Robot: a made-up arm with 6 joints.
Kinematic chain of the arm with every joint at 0, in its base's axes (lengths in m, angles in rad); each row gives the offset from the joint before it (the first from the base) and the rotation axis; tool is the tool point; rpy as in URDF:
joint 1: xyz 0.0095 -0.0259 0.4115 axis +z
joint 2: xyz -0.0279 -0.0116 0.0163 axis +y
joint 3: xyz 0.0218 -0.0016 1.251 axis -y
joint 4: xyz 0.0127 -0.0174 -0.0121 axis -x
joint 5: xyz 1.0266 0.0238 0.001 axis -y
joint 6: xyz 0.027 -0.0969 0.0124 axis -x
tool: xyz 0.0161 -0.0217 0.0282 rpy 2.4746 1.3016 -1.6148
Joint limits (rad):
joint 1: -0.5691..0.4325
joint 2: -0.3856..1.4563
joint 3: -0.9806..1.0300
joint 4: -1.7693..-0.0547
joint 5: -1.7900..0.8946
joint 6: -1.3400..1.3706
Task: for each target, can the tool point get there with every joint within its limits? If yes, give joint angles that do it. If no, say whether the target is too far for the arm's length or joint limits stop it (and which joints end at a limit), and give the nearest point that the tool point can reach.
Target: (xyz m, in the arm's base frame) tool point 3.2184 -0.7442 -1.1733
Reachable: no: too far | nearest point 2.0285 -0.4778 -0.1590 | short by 1.586 m
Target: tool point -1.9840 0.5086 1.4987
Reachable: no: joint limits stop it (at a limit: joint 2, joint 3, joint 4, joint 5) | nearest point -0.3610 0.0734 2.6196 | short by 2.020 m
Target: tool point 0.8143 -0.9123 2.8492
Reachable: no: too far | nearest point 0.7592 -0.6516 2.4667 | short by 0.466 m
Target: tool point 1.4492 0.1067 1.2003
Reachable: yes | joints 0.1899 0.3639 0.0209 -0.5074 0.2692 -0.4829
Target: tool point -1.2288 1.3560 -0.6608
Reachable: no: joint limits stop it (at a limit: joint 1, joint 2, joint 3, joint 4, joint 5) | nearest point 0.3062 0.1509 -0.0825 | short by 2.035 m
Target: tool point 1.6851 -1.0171 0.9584
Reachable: yes | joints -0.4704 0.8160 0.5857 -0.6319 -0.2892 -0.5308
